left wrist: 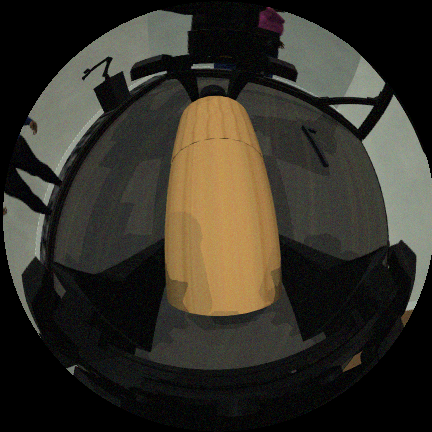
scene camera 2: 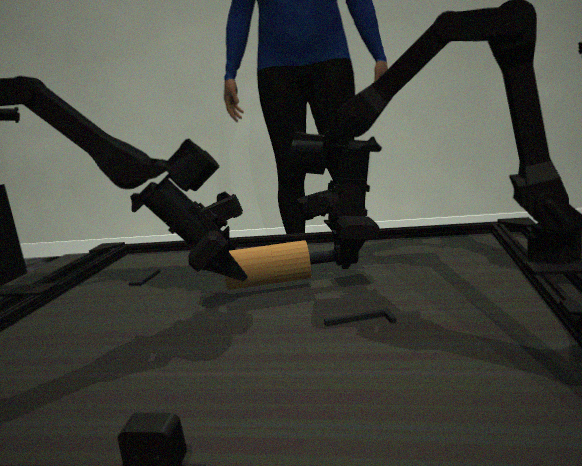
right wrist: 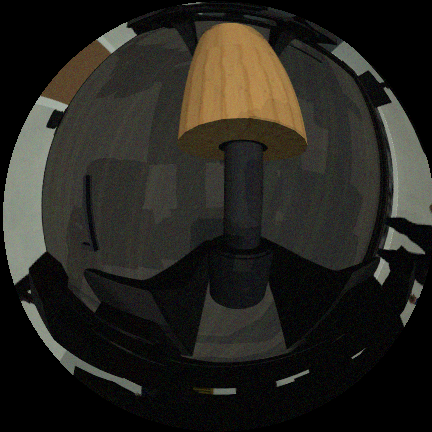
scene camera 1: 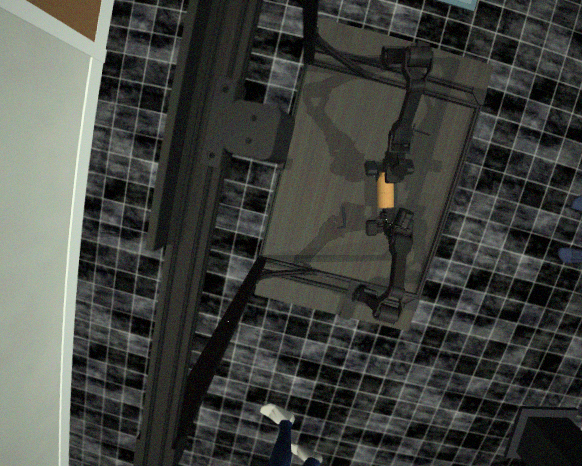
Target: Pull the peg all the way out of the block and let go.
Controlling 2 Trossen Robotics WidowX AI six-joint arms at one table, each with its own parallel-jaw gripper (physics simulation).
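Frame: origin at the left arm's base, x ahead, y left, z up, level; millimetres.
Seen in the pictures: left gripper, fingertip midpoint: (left wrist: 220, 241) (scene camera 2: 245, 273) (scene camera 1: 384, 180); right gripper, fingertip midpoint: (scene camera 2: 342, 265) (right wrist: 236, 245); left arm's base, origin of the base link: (scene camera 1: 387, 61); right arm's base, origin of the base link: (scene camera 2: 555, 261) (scene camera 1: 360, 291).
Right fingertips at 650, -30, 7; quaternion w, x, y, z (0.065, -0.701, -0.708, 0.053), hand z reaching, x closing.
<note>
Offsets run from my right fingertips to a thing's top centre, as dx, dy, dz. Level surfaces: height alone.
The block @(-133, +0, +54) (scene camera 1: 385, 192) (scene camera 2: 280, 262) (left wrist: 220, 210) (right wrist: 240, 85) is an orange wooden cylinder, held lengthwise slightly above the table, its right end in scene camera 2 a little higher. My left gripper (scene camera 1: 385, 176) (scene camera 2: 236, 270) (left wrist: 220, 241) is shut on its far end from the peg. The peg @(-36, +0, +38) (scene camera 2: 322, 257) (right wrist: 243, 195) is dark and round with a thicker head. Its shaft runs into the hole in the block's end face; how much is inside is hidden. My right gripper (scene camera 1: 385, 220) (scene camera 2: 346, 260) (right wrist: 236, 245) is shut on the peg's head, with bare shaft showing between fingers and block.
A dark L-shaped rod @(-19, -186, -18) (scene camera 2: 359, 317) lies on the table @(dz -26) (scene camera 2: 280, 395) in front of the block. Another thin dark rod @(-374, +170, -20) (scene camera 2: 145, 278) lies to the left. A dark box (scene camera 2: 152, 437) stands at the bottom of scene camera 2. Dark frame rails (scene camera 2: 425, 229) edge the table.
</note>
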